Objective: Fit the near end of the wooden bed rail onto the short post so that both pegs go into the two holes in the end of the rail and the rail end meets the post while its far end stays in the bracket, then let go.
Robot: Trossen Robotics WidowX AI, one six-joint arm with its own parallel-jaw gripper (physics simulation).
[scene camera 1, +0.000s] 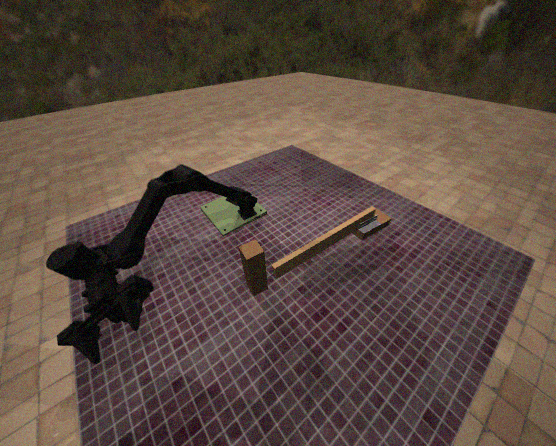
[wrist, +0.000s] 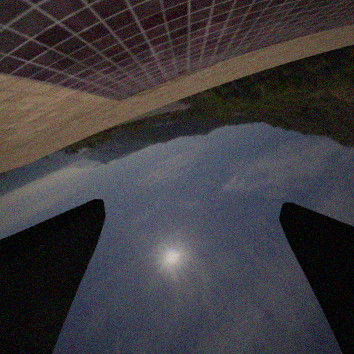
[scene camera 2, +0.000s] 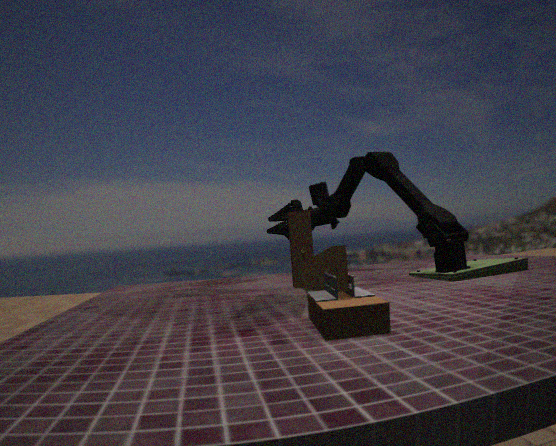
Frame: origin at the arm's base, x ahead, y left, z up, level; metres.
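Seen in the pictures: gripper, fingertip midpoint: [scene camera 1: 116,346] [wrist: 194,209] [scene camera 2: 267,225]; arm's base at its link origin: [scene camera 1: 247,212] [scene camera 2: 452,270].
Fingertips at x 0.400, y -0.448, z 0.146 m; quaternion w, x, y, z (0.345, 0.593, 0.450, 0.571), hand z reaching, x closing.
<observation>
Pixels of each thing's middle, then the offset from my fingertips to it. "spot": a spot on its surface instead. Level surfaces: height alone.
- wooden bed rail at the middle of its body: [scene camera 2: 318,273] [scene camera 1: 327,239] dz -0.110, dx -0.069, dy +0.606 m
- low wooden bracket at a spot on its surface: [scene camera 2: 357,320] spot: dz -0.143, dx -0.070, dy +0.909 m
- short upright post at a spot on its surface: [scene camera 2: 301,245] spot: dz -0.062, dx -0.067, dy +0.349 m
- purple tiled mat at its surface level: dz -0.162 m
The wooden bed rail [scene camera 1: 320,242] [scene camera 2: 332,262] is a long narrow board. Its far end stands between the metal plates of the low wooden bracket [scene camera 1: 385,219] [scene camera 2: 357,320]. Its near end is beside the short upright post [scene camera 1: 255,272] [scene camera 2: 301,245], with a small gap between them in scene camera 1. The pegs and the holes cannot be made out. My gripper [scene camera 1: 116,344] [scene camera 2: 269,225] [wrist: 194,209] is open and empty, with its fingers wide apart. It is raised above the mat, to the left of the post in scene camera 1 and away from the rail.
The arm's base stands on a green plate [scene camera 1: 222,220] [scene camera 2: 492,267] behind the post in scene camera 1. A purple tiled mat [scene camera 1: 320,360] [scene camera 2: 200,370] [wrist: 150,50] lies under everything, with tan paving [scene camera 1: 150,120] around it. The wrist view faces mostly sky between the fingers.
</observation>
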